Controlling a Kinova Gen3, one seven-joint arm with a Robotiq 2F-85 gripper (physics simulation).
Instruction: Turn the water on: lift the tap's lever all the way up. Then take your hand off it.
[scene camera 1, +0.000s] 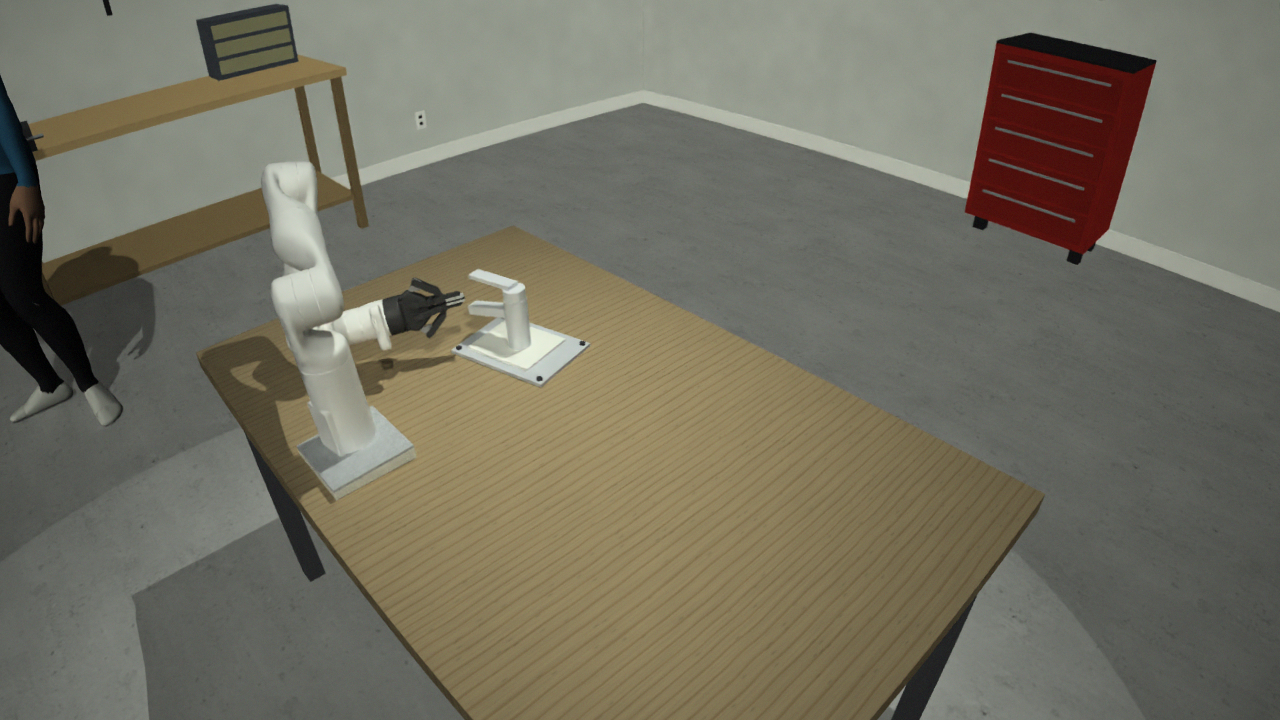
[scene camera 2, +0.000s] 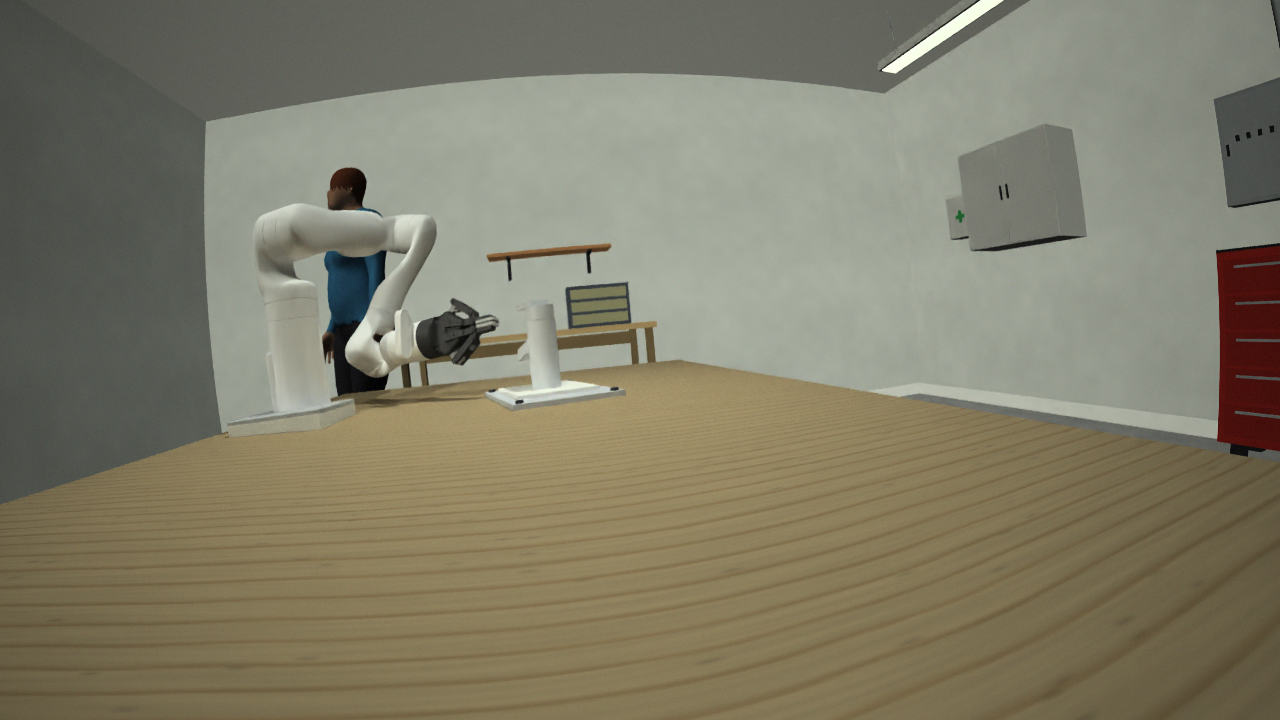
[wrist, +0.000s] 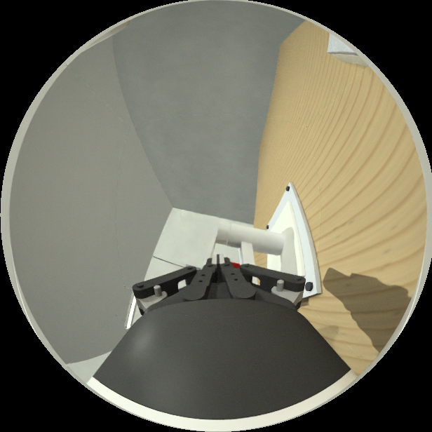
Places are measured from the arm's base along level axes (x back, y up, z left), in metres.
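Pixels of known places: gripper, between the fingertips: (scene camera 1: 464, 296) (scene camera 2: 496, 321); arm's base, origin of its link: (scene camera 1: 351, 436) (scene camera 2: 304, 407).
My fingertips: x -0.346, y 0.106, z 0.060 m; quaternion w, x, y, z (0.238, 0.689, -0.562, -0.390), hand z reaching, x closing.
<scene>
Ahead of a thing's pixels: the offset from my fingertips to its top centre. "spot": to the spot under its first point. Level surfaces: height alone.
A white tap {spot: dx -0.049, dy -0.050, dz -0.097 m} (scene camera 1: 517, 322) (scene camera 2: 543, 349) (wrist: 257, 239) stands upright on a pale base plate {dx -0.066, dy -0.119, dz -0.079 m} (scene camera 1: 539, 374). Its flat lever {dx -0.061, dy +0.025, dz -0.037 m} (scene camera 1: 490, 279) (scene camera 2: 528, 307) extends from the top towards the arm, roughly level. Its spout {dx -0.058, dy -0.032, dz -0.009 m} (scene camera 1: 487, 308) (scene camera 2: 524, 351) (wrist: 247, 252) points the same way lower down. My gripper (scene camera 1: 459, 298) (scene camera 2: 491, 323) (wrist: 218, 260) is shut and empty. Its fingertips are a small gap short of the lever's free end, at a height between lever and spout. In the wrist view the lever blends with the pale background and its exact tilt is hard to tell.
The wooden table {dy -0.131 m} (scene camera 1: 671, 465) (scene camera 2: 626, 537) carries the arm's base (scene camera 1: 358, 461) (scene camera 2: 290, 419) and the tap. A person (scene camera 1: 19, 259) (scene camera 2: 353, 286) stands beyond the table on the arm's side. A workbench (scene camera 1: 179, 102) and a red drawer cabinet (scene camera 1: 1056, 143) stand by the walls.
</scene>
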